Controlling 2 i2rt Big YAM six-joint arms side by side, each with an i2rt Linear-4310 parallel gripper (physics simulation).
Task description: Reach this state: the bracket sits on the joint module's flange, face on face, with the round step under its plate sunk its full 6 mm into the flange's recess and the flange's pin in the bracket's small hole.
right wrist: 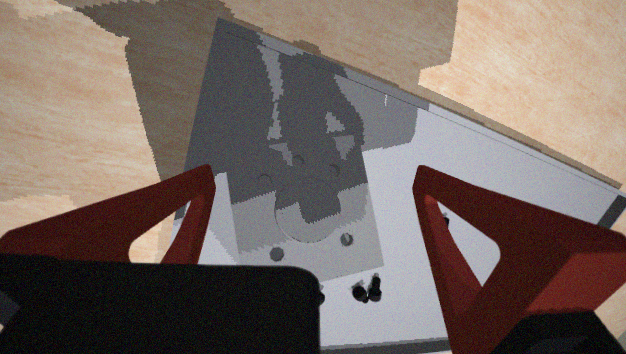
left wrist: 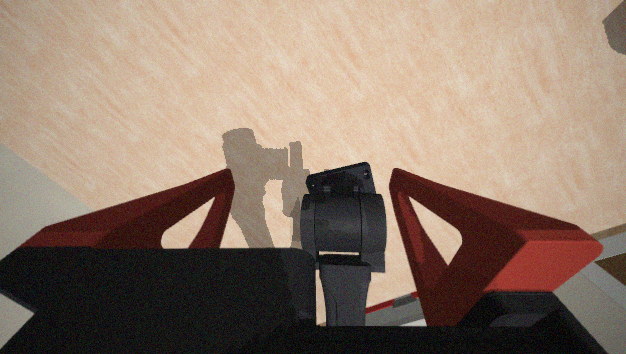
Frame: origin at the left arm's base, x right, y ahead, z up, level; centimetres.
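Seen in the pictures: left gripper, between the fingertips: (left wrist: 311, 177); right gripper, between the fingertips: (right wrist: 314, 176); left arm's base, origin of its link: (left wrist: 341, 188).
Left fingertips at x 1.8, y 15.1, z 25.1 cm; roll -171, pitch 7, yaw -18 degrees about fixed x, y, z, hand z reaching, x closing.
Offsets run from my left fingertips to a thing's top centre.
The bracket @[dx +38.5, dy +34.0, dz -20.3 cm] (right wrist: 310, 227) appears as a light-grey square plate lying in the white tray, with a round raised step and several holes facing up. Much of it is in shadow. My right gripper (right wrist: 314, 176) is open above it, its fingers on either side, touching nothing. In the left wrist view, a dark cylinder (left wrist: 337, 222) on a dark link carries a small plate (left wrist: 340, 176) with holes. I cannot tell whether this is the joint module. My left gripper (left wrist: 311, 177) is open and that dark part shows between its fingers, not gripped. No flange recess or pin can be made out.
In the right wrist view, black screws @[dx +41.0, dy +43.9, dz -23.6 cm] (right wrist: 375, 289) @[dx +42.1, dy +43.4, dz -23.6 cm] (right wrist: 358, 293) lie in the white tray @[dx +36.4, dy +48.8, dz -23.5 cm] (right wrist: 400, 200) beside the bracket, and another @[dx +34.3, dy +44.9, dz -23.6 cm] (right wrist: 445, 220) shows through the right finger. The tray's raised edge crosses the far side. Arm shadows fall over tray and table.
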